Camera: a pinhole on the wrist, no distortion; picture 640 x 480 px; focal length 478.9 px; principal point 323.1 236.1 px. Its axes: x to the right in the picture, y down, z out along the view. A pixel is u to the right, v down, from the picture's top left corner.
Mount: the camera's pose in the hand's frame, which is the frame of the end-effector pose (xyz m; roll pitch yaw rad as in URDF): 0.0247 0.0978 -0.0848 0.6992 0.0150 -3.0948
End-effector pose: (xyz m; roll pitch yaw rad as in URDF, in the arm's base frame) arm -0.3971 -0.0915 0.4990 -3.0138 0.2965 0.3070
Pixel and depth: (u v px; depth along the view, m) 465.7 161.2 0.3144
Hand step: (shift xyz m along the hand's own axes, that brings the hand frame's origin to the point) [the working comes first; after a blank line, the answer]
In the camera's frame: 0.0936 -0.0492 0.3144

-0.0832 0.3330 0.1228
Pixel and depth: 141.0 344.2 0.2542
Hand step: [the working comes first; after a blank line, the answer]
In the camera's frame: -0.0967 0.0574 0.2542

0.1122 0.2217 0.1481
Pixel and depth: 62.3 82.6 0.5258
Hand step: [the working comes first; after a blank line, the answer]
In the camera's frame: -0.2863 -0.1685 0.5258

0.2844 0.5779 0.2134
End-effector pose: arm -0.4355 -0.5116 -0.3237 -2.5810 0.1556 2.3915
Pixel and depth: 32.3 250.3 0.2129
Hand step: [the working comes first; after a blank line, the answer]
In the camera's frame: -0.1293 0.0063 0.2129

0.1451 0.2358 0.0841
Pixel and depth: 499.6 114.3 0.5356
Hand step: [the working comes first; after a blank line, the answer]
In the camera's frame: 0.1974 -0.1362 0.5356

-0.1983 0.5368 0.2345
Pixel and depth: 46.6 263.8 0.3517
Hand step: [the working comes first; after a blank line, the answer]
In the camera's frame: -0.2031 0.0203 0.3517

0.2134 0.3177 0.2005
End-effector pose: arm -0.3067 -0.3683 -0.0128 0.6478 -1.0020 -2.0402
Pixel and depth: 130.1 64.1 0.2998
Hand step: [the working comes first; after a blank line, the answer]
In the camera's frame: -0.1208 -0.1077 0.2998

0.1301 0.3784 0.0771
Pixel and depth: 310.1 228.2 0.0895
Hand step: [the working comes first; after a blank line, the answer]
In the camera's frame: -0.0024 -0.0015 0.0895

0.0234 0.1565 -0.0172
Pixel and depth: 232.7 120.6 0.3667
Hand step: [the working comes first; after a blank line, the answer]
In the camera's frame: -0.0692 -0.0884 0.3667

0.0763 0.4042 0.1399
